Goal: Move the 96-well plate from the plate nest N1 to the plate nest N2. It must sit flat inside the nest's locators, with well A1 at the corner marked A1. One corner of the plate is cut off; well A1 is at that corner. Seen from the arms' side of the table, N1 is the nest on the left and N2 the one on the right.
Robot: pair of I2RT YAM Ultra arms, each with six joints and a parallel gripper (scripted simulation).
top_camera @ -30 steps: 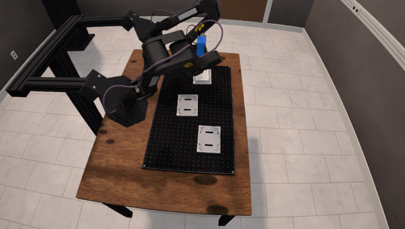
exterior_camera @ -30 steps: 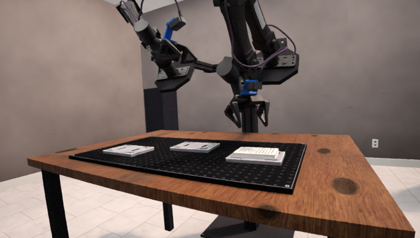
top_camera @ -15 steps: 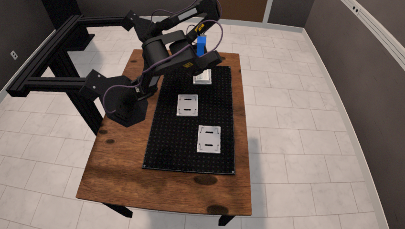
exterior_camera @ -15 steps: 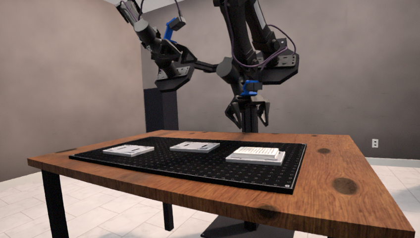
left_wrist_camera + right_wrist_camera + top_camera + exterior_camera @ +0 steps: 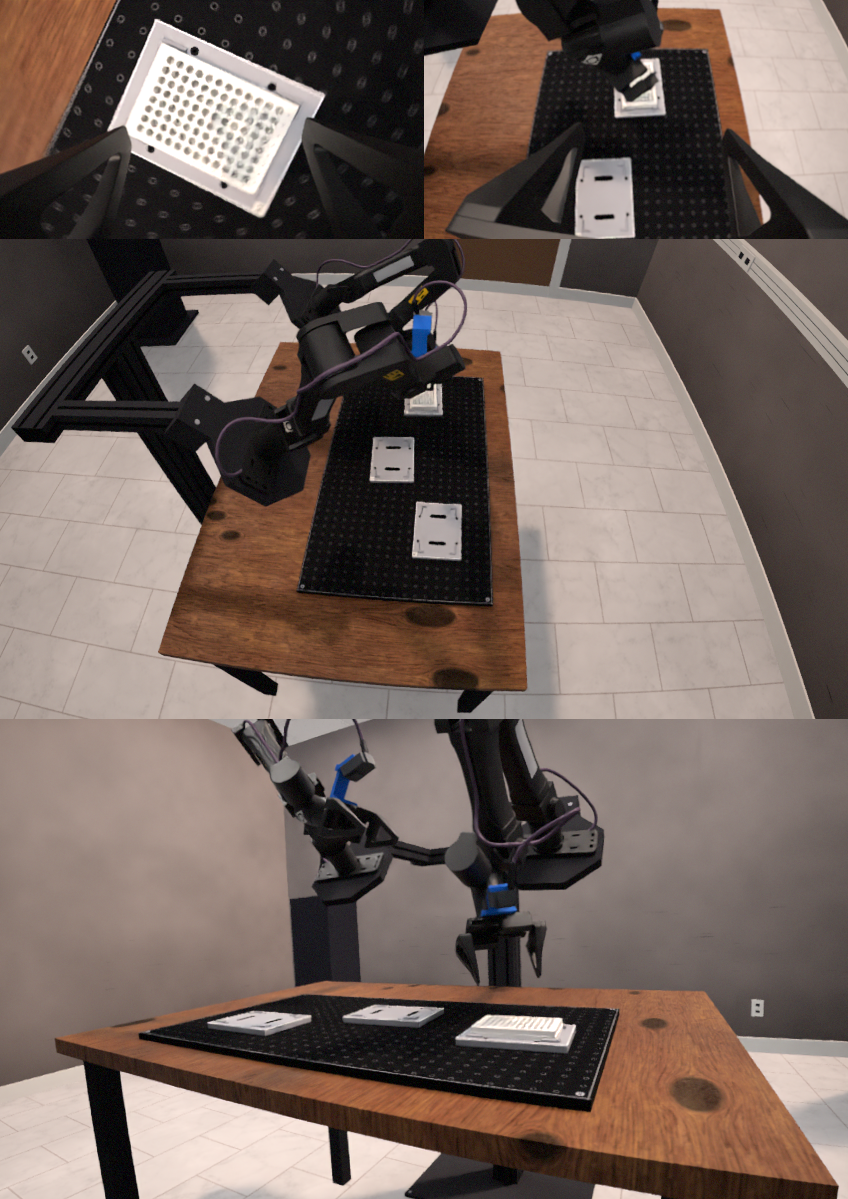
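My left gripper is now 80 mm above the white 96-well plate and 10 mm to the right of it. From my left hand the other things lie so: plate nest (490 mm to the right, 90 mm below, 60 mm ahead).
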